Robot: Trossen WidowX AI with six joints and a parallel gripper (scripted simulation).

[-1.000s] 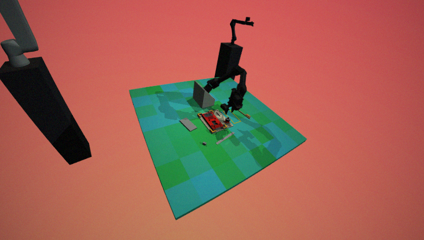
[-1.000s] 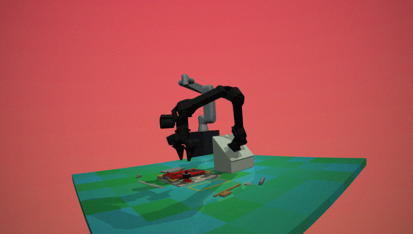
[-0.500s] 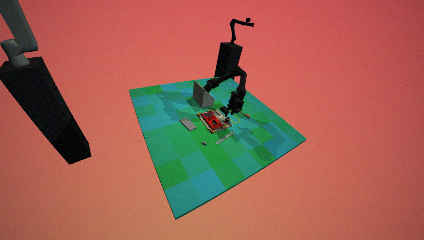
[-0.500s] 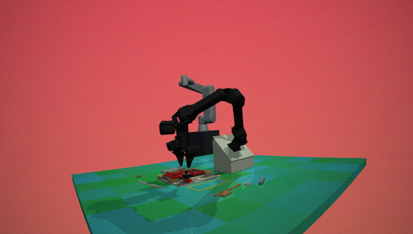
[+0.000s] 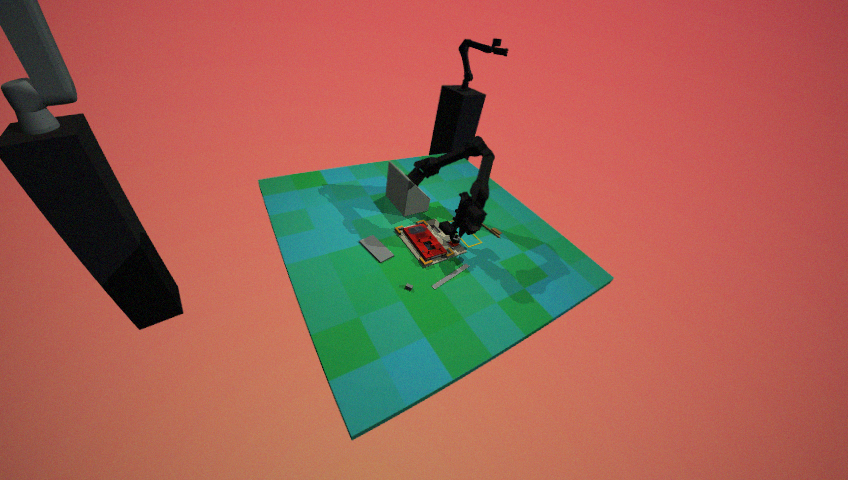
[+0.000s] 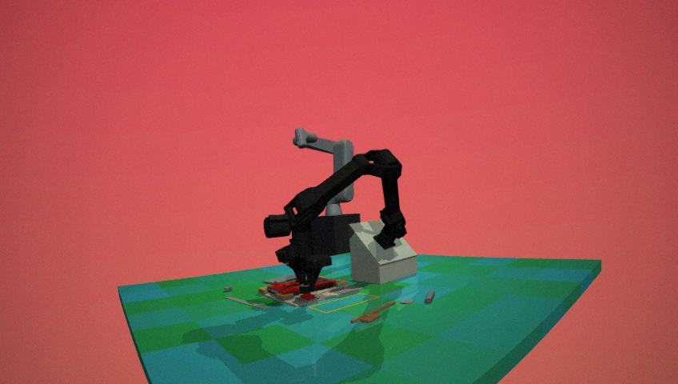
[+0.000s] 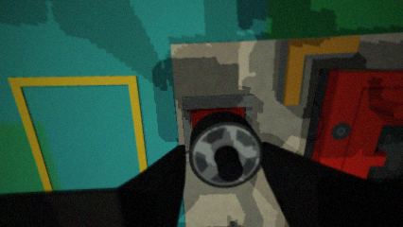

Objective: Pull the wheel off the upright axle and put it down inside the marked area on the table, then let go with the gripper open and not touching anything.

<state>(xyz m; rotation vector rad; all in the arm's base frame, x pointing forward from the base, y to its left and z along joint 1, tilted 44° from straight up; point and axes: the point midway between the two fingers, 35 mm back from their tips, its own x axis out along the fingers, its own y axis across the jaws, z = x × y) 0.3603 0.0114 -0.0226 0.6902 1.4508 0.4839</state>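
My gripper tip is right at the dark wheel. The rest, counted from my gripper tip: wooden stick 1 cm behind, 24 cm to the left, 3 cm below; grey strip 13 cm ahead, 13 cm to the right, 4 cm below.
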